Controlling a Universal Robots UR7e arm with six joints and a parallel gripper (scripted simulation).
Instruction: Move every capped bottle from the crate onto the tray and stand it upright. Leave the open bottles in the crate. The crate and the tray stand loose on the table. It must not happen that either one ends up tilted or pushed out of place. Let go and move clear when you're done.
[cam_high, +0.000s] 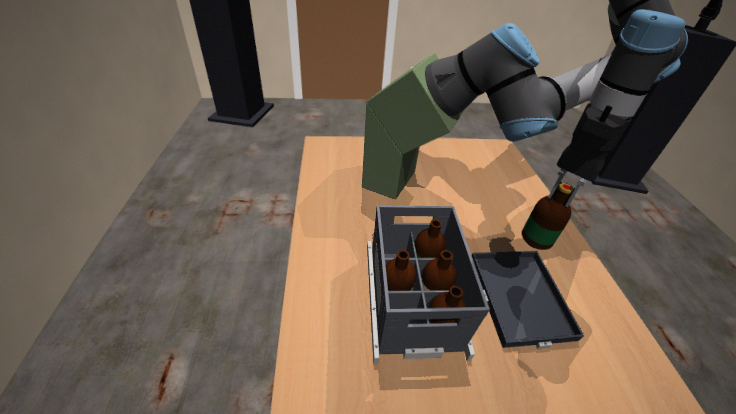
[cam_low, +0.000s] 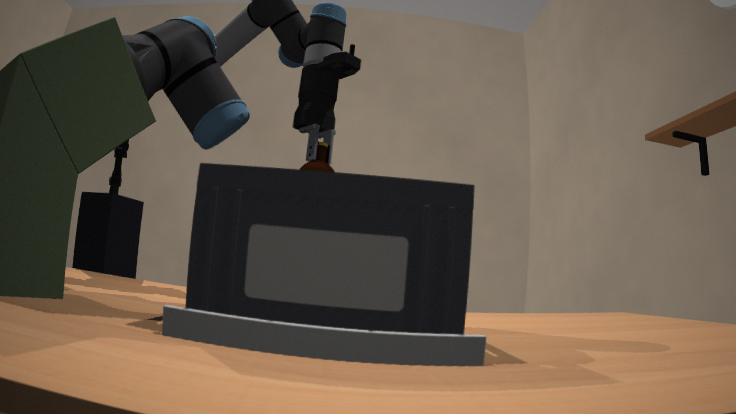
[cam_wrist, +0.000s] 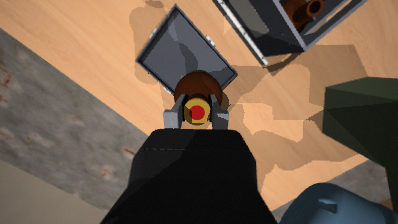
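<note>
The brown capped bottle lies 6 cm below my hand. Round my hand: dark grey tray: 5 cm ahead, 1 cm to the left, 28 cm below; dark crate: 12 cm ahead, 25 cm to the right, 21 cm below; open bottle: 19 cm ahead, 19 cm to the right, 20 cm below.
</note>
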